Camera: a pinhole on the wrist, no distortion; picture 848 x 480 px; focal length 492.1 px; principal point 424.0 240.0 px. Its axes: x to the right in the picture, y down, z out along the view. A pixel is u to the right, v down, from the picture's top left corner.
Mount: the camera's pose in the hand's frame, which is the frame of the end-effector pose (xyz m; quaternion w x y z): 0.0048 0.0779 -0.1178 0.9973 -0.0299 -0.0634 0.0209
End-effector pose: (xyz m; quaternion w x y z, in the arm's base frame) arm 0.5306 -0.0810 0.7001 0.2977 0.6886 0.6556 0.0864
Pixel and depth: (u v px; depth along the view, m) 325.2 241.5 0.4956
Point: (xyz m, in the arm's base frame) 0.7822 -0.3341 0.5056
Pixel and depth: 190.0 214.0 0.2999
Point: 0.6533 -0.2927 0.6543
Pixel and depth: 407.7 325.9 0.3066
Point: 0.7433 -0.1736 0.6439
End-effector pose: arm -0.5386 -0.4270 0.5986 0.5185 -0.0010 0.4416 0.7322
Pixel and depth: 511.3 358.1 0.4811
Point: -0.5548 -0.1908 0.9535
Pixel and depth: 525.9 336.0 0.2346
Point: -0.6004 -0.3447 0.7505
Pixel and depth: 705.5 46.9 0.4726
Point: -0.4079 0.0005 0.6953
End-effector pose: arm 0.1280 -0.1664 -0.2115 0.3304 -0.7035 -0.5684 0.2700
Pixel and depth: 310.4 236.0 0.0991
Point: 0.1894 -0.2109 -0.2601
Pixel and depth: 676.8 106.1 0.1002
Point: 0.1816 -0.1329 -0.2504
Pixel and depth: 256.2 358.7 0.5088
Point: -0.0531 -0.3717 -0.6081
